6 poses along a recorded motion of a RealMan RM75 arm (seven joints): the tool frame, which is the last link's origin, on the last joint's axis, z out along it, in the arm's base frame.
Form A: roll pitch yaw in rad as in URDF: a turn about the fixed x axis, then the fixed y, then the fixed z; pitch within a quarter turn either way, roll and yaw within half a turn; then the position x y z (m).
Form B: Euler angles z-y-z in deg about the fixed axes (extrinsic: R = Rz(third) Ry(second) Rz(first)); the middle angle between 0 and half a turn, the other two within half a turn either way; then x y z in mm. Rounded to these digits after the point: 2 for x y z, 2 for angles.
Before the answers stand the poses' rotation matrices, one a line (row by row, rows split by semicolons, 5 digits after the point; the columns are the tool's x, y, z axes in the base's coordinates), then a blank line. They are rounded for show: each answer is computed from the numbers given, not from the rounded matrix.
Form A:
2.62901, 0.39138, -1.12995, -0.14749, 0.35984, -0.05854
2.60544, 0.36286, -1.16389, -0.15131, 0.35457, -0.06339
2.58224, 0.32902, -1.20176, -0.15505, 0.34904, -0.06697
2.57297, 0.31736, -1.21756, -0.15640, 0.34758, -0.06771
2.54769, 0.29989, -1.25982, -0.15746, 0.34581, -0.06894
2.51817, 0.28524, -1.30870, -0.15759, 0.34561, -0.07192
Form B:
0.39444 -0.70833 -0.58539; -0.83600 -0.54106 0.09139; -0.38146 0.45335 -0.80558
0.37000 -0.71773 -0.58989; -0.85855 -0.50675 0.07806; -0.35495 0.47757 -0.80370
0.34137 -0.72869 -0.59370; -0.88265 -0.46566 0.06402; -0.32312 0.50217 -0.80213
0.32866 -0.73249 -0.59619; -0.89140 -0.44916 0.06044; -0.31206 0.51158 -0.80056
0.29233 -0.73843 -0.60767; -0.90954 -0.41098 0.06186; -0.29542 0.53462 -0.79177
0.24864 -0.74159 -0.62307; -0.92682 -0.36903 0.06938; -0.28139 0.56023 -0.77908

49.92, 143.67, 171.13, -147.49, 359.84, -58.54
53.38, 143.49, 172.46, -151.31, 354.57, -63.39
57.24, 143.33, 173.85, -155.05, 349.04, -66.97
58.62, 143.18, 174.21, -156.40, 347.58, -67.71
61.08, 142.35, 174.19, -157.46, 345.81, -68.94
63.33, 141.18, 173.65, -157.59, 345.61, -71.92

